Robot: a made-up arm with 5 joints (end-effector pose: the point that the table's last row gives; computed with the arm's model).
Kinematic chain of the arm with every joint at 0, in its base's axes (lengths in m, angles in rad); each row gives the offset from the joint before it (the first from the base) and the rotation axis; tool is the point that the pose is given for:
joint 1: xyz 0 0 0.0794 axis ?
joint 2: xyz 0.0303 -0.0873 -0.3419 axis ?
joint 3: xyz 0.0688 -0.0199 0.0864 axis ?
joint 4: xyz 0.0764 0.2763 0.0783 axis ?
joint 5: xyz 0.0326 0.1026 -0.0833 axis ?
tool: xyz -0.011 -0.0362 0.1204
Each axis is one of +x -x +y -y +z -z.
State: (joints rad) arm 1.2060 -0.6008 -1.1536 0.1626 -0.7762
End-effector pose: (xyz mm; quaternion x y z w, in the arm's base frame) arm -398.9 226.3 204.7 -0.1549 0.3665 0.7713 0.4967
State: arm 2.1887 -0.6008 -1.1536 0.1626 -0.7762
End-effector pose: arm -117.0 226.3 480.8 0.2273 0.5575 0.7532 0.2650
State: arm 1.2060 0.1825 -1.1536 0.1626 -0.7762
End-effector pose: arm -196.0 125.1 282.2 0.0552 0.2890 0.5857 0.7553
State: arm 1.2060 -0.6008 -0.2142 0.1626 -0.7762
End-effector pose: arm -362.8 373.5 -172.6 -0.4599 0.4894 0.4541 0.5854
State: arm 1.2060 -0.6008 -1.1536 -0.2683 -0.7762
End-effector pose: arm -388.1 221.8 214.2 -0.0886 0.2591 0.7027 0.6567
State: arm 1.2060 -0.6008 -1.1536 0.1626 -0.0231
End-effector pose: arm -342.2 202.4 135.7 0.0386 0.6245 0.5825 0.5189
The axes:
joint 1: +y
joint 2: +x
joint 3: -z
joint 4: +y
joint 5: +x

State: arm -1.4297 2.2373 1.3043 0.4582 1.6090
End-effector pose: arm 409.0 -127.4 385.6 -0.8446 -0.5275 -0.0626 0.0672
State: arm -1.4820 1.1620 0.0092 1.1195 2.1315
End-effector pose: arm 63.1 -39.3 101.4 0.7926 0.3903 0.3851 0.2667
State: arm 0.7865 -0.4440 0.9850 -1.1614 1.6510
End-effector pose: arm 160.2 -70.4 -367.8 0.2737 -0.2506 0.1259 0.9200
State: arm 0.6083 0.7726 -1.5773 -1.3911 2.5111
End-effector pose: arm -228.5 -8.0 171.1 -0.6927 0.0285 -0.5125 0.5066
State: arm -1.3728 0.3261 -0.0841 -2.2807 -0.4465
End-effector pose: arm 91.6 222.8 159.8 -0.2166 0.9209 0.2438 0.2135
